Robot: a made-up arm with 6 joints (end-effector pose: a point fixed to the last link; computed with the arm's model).
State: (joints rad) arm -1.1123 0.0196 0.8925 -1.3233 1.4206 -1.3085
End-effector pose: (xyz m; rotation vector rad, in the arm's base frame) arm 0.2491 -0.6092 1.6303 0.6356 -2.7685 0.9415
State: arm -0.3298 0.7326 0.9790 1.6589 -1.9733 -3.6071
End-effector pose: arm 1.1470 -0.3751 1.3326 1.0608 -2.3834 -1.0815
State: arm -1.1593 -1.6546 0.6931 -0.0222 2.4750 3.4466
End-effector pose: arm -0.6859 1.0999 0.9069 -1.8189 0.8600 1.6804
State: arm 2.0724 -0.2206 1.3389 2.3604 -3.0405 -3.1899
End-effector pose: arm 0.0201 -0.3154 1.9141 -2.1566 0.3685 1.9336
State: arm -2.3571 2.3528 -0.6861 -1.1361 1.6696 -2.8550
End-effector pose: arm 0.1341 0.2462 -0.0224 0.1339 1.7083 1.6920
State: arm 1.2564 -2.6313 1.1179 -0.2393 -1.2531 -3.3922
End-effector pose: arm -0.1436 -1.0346 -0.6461 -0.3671 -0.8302 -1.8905
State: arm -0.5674 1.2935 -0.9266 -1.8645 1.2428 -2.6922
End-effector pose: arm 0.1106 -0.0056 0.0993 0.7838 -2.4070 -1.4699
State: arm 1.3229 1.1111 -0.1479 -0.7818 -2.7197 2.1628
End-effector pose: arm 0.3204 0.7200 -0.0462 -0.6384 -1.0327 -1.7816
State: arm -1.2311 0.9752 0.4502 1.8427 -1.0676 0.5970
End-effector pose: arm 0.5076 -1.2841 0.5907 -1.2568 2.6105 -0.4899
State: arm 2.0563 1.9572 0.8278 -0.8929 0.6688 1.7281
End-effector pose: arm -0.3090 0.8394 -0.6387 -1.4547 -0.5448 1.5571
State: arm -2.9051 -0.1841 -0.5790 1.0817 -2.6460 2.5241
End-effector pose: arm -0.6520 -0.0659 0.9907 1.5588 0.4337 0.6287
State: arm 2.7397 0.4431 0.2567 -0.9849 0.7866 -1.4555
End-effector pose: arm -0.9307 0.5090 0.7790 1.5381 2.3774 1.0435
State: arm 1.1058 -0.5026 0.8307 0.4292 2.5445 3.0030
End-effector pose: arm 0.0416 -0.2999 1.8356 1.0196 0.0562 -2.3084
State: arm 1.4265 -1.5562 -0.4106 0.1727 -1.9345 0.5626
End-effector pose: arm 0.1196 -0.4701 1.1447 -1.0244 0.2894 1.3514
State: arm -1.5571 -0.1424 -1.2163 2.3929 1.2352 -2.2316
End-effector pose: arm 0.1435 -0.3781 0.5172 1.4695 0.9627 -0.1478
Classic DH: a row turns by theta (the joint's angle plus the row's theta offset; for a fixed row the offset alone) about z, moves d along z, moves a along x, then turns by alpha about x. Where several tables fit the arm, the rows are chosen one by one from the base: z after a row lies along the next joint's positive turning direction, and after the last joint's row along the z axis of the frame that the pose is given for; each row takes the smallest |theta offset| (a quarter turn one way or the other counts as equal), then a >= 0, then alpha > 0; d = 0 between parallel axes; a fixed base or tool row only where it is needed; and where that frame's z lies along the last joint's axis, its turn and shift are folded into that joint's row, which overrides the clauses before.
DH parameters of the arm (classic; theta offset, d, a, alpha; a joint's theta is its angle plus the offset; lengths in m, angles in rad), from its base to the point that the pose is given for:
joint 1: 0 0.4092 0 -1.5708
joint 2: -1.5708 0 0.7406 3.1416
joint 3: 0 0 0 -1.5708
joint 4: 0 -0.7808 0 1.5708
joint 5: 0 0.1888 0 -1.5708
joint 6: 1.5708 0 0 1.5708
tool (fixed): -1.5708 0 0 0

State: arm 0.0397 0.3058 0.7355 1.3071 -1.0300 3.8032
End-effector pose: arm 0.8581 -0.0152 1.6064 1.2925 -0.6636 -0.7632
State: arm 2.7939 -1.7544 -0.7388 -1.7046 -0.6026 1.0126
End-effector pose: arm 0.1396 -0.0774 0.8389 -1.0841 -0.1992 -2.3634
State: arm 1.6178 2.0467 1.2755 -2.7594 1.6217 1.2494
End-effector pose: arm -0.2299 1.1596 -0.5248 -0.4476 0.9880 -0.6191
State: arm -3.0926 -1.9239 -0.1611 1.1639 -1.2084 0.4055
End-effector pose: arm 1.0092 0.1243 0.8865 0.2794 -0.4820 1.8634
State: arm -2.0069 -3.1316 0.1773 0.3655 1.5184 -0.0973
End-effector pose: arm 0.1638 0.7688 -0.5279 1.5518 0.5579 -1.3511
